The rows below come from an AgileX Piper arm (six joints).
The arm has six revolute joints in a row. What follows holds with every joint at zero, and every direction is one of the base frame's.
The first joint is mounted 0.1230 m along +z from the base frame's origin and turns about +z.
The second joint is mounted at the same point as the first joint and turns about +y.
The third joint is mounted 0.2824 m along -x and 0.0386 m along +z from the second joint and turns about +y.
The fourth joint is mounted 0.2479 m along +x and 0.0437 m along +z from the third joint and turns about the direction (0.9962, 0, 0.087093).
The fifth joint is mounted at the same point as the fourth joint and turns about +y.
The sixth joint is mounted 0.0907 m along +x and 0.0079 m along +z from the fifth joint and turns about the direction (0.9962, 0, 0.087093).
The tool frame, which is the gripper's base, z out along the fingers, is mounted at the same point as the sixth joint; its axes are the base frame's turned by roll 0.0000, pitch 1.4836 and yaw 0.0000 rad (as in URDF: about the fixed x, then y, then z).
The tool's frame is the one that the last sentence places.
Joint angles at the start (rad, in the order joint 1, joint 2, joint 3, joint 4, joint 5, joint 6): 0.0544, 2.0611, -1.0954, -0.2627, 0.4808, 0.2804
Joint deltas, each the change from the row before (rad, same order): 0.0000, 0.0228, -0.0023, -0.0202, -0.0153, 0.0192; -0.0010, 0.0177, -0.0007, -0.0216, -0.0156, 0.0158; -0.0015, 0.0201, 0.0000, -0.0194, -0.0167, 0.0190; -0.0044, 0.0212, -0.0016, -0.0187, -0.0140, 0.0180; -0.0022, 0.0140, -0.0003, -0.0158, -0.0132, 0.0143; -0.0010, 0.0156, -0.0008, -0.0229, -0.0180, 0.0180; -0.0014, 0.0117, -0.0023, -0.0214, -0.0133, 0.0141; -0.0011, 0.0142, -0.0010, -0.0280, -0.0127, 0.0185; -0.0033, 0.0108, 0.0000, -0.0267, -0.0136, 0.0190; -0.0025, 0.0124, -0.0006, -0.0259, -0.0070, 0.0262
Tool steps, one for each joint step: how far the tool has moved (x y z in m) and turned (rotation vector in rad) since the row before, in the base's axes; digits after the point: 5 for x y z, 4 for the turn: 0.00124, -0.00041, -0.00747, -0.0055, 0.0031, -0.0003; 0.00094, -0.00078, -0.00593, -0.0063, -0.0003, 0.0035; 0.00058, -0.00081, -0.00696, -0.0035, 0.0015, -0.0013; 0.00060, -0.00187, -0.00714, -0.0035, 0.0038, -0.0040; 0.00046, -0.00095, -0.00478, -0.0022, -0.0008, -0.0005; 0.00089, -0.00053, -0.00518, -0.0033, -0.0047, 0.0042; 0.00113, -0.00071, -0.00357, -0.0042, -0.0051, 0.0057; 0.00054, -0.00079, -0.00470, -0.0065, -0.0014, 0.0074; 0.00054, -0.00147, -0.00362, -0.0046, -0.0045, 0.0042; -0.00002, -0.00137, -0.00421, -0.0047, 0.0014, -0.0039
